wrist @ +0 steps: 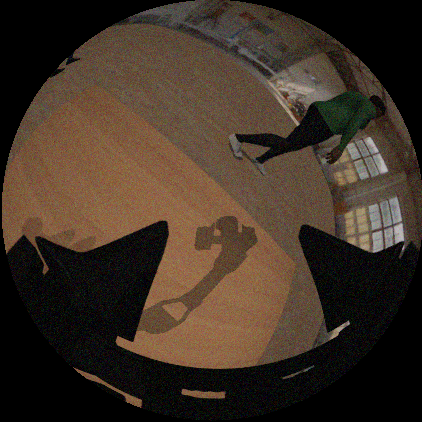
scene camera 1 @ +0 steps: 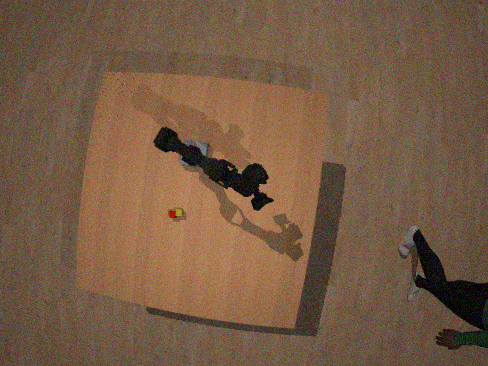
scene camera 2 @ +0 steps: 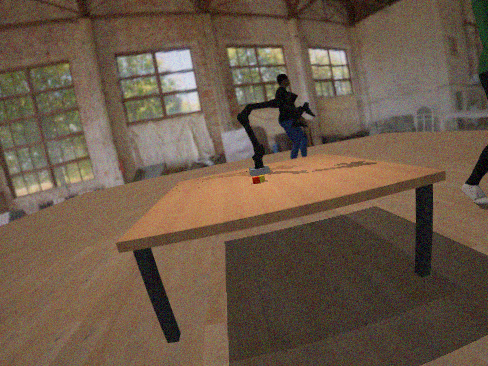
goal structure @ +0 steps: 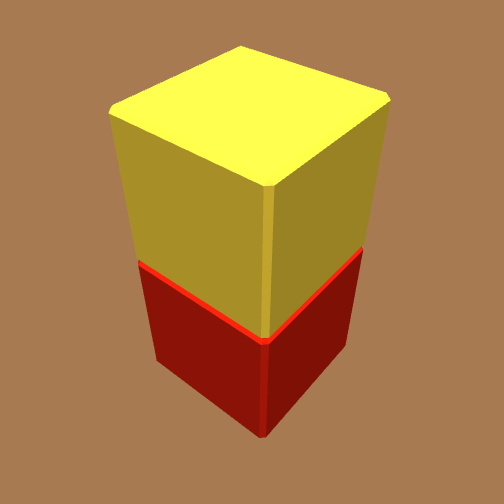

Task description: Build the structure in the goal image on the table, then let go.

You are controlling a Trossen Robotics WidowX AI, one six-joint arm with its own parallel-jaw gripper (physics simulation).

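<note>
A small red block and a small yellow block sit side by side on the wooden table. They look touching or nearly so; any small gap is too fine to tell. Neither block shows in the wrist view. My gripper is open and empty, with its two black fingers wide apart in the wrist view. It hangs high above the table, well away from the blocks, on the right side in scene camera 1.
The arm's grey base stands on the table behind the blocks in scene camera 2. A person in green and black is on the floor beyond the table's edge. Another person in blue trousers stands behind the arm. Arm shadows lie on the table.
</note>
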